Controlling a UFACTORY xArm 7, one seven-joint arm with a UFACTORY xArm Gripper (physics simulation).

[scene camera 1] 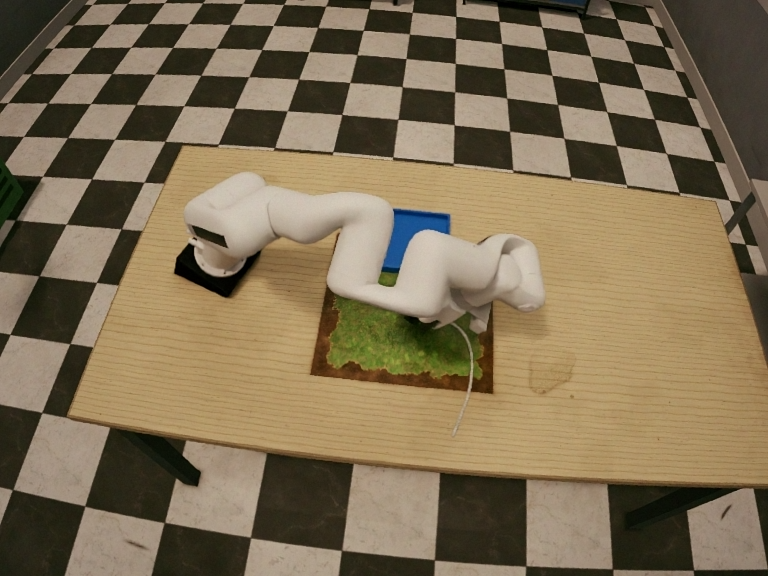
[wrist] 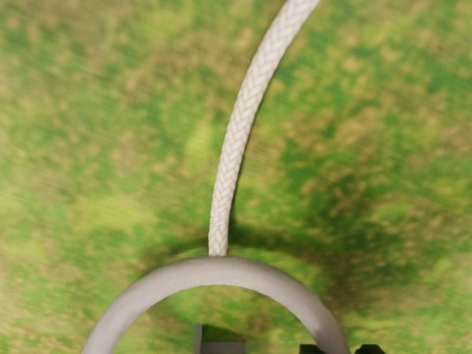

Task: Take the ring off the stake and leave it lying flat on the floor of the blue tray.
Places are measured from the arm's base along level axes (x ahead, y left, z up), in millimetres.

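Pixels of known places: gripper, fingertip midpoint: (scene camera 1: 410,316); arm's base, origin of the base link: (scene camera 1: 220,252).
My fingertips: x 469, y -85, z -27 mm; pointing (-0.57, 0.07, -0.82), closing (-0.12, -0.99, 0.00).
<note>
For each thing: its top centre in the pictures, then the offset to it from my fingertips. "*": a spot on its surface instead. Level surfaces: height alone.
- thick light-grey ring, surface spot: (wrist: 218,271) * dx +43, dy +33, dz -15 mm
- grey angular piece, surface spot: (wrist: 220,348) * dx -12, dy +41, dz -28 mm
- blue tray, surface spot: (scene camera 1: 428,213) * dx +11, dy +326, dz -12 mm
- grass-patterned mat, its level: dz -31 mm
- wooden table, its level: dz -32 mm
A thick light-grey ring (wrist: 218,271) shows as an arch at the bottom of the wrist view; its lower part is cut off. My gripper (wrist: 341,348) is shut on the ring's right side, with black fingertips on either side of it. A grey angular piece (wrist: 220,348), possibly part of the stake, shows inside the ring's outline; whether the ring is around the stake cannot be told. In the scene view the arm hides the ring, the stake and most of the gripper. The blue tray (scene camera 1: 428,213) lies behind the arm, partly covered by it.
A white braided rope (scene camera 1: 470,359) (wrist: 235,140) meets the ring's outer edge in the wrist view and runs across the grass-patterned mat (scene camera 1: 372,347) (wrist: 100,100) onto the wooden table (scene camera 1: 620,279). The arm's bent links hang over the mat and tray.
</note>
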